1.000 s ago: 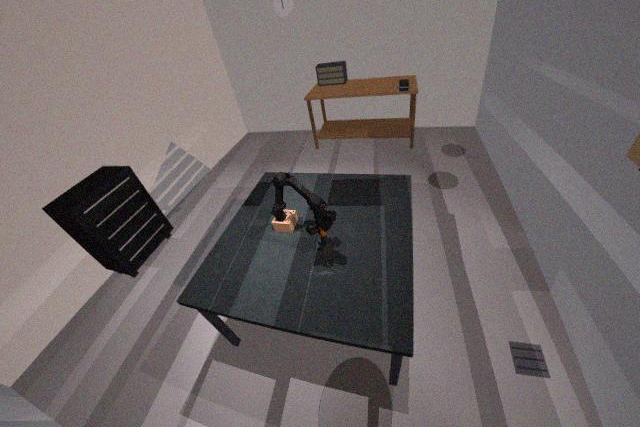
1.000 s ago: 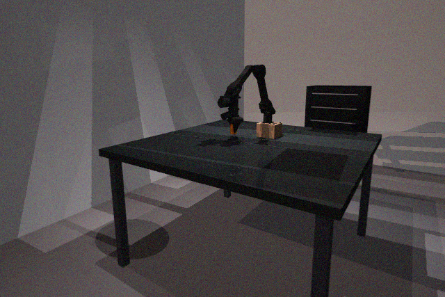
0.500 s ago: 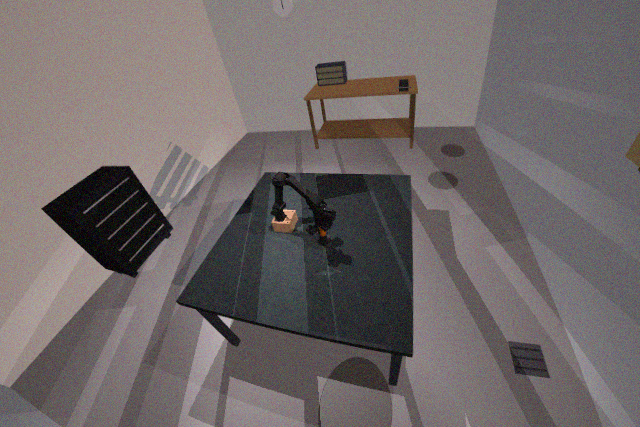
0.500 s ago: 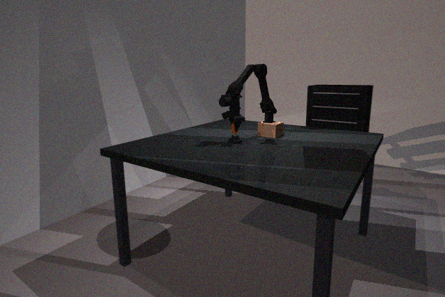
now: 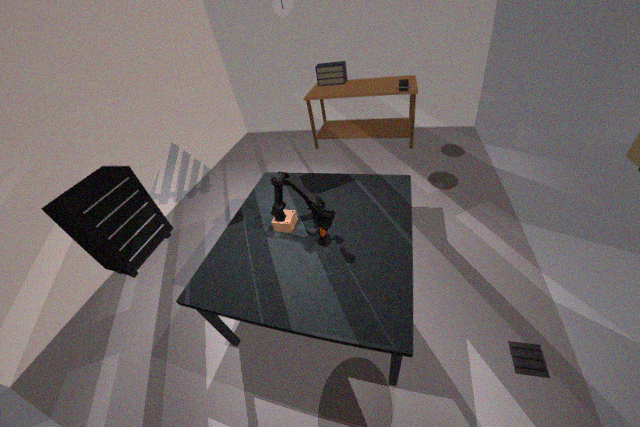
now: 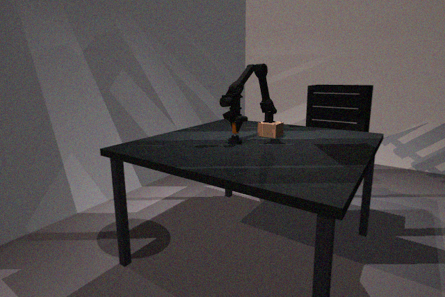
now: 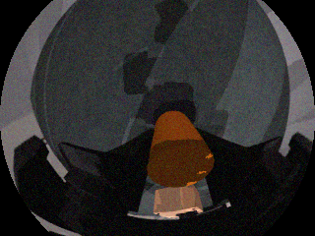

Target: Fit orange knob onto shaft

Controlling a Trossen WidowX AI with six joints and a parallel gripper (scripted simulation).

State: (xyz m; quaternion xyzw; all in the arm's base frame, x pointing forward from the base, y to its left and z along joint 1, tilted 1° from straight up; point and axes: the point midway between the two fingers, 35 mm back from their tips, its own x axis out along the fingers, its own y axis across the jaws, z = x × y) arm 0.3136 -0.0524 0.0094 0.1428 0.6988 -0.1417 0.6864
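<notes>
The round pedestal lies 4 cm below my gripper tip. Also, from my gripper tip: orange knob (3 cm above).
</notes>
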